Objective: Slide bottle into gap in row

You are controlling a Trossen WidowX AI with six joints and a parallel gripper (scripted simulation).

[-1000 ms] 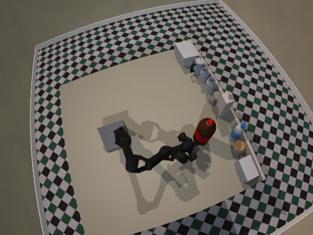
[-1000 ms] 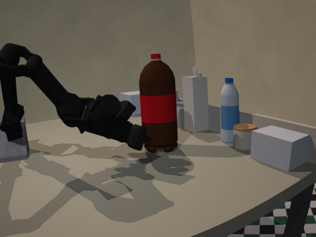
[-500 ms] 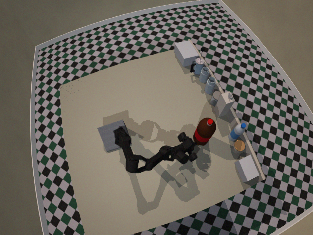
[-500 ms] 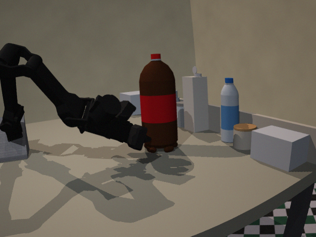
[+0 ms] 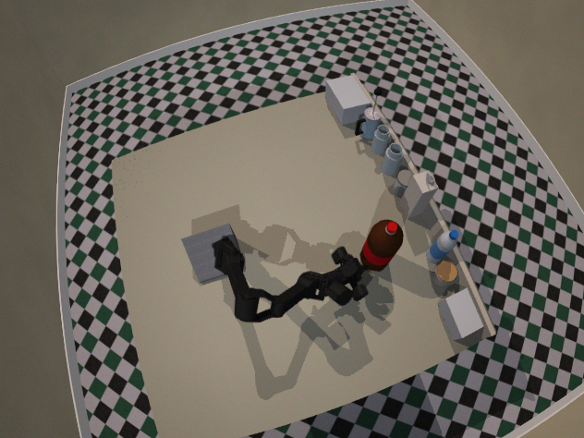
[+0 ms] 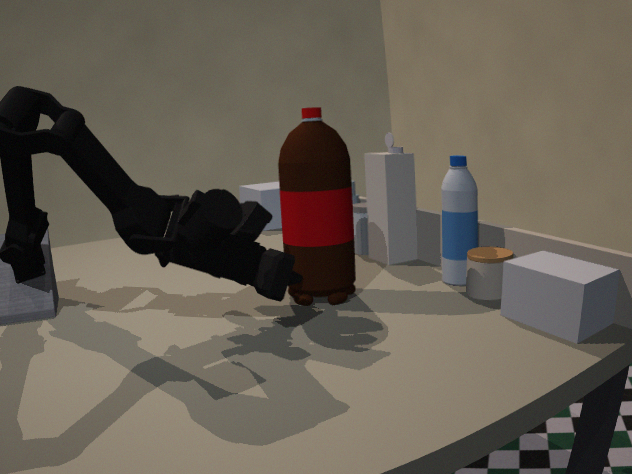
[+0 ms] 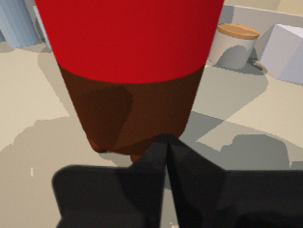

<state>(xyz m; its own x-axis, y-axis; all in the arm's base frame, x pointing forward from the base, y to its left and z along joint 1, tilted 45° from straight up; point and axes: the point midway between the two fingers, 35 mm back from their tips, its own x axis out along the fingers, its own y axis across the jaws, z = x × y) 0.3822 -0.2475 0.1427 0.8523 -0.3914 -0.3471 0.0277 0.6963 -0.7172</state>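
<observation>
Right now my hand is 90 mm short of the brown cola bottle, 20 mm to the right of it and 90 mm below it. Also, from my hand: blue-capped water bottle (300 mm ahead, 80 mm to the right, 40 mm above); then french press (360 mm ahead, 520 mm to the left, 80 mm above); then cork-lidded jar (290 mm ahead, 160 mm to the right, 30 mm below).
</observation>
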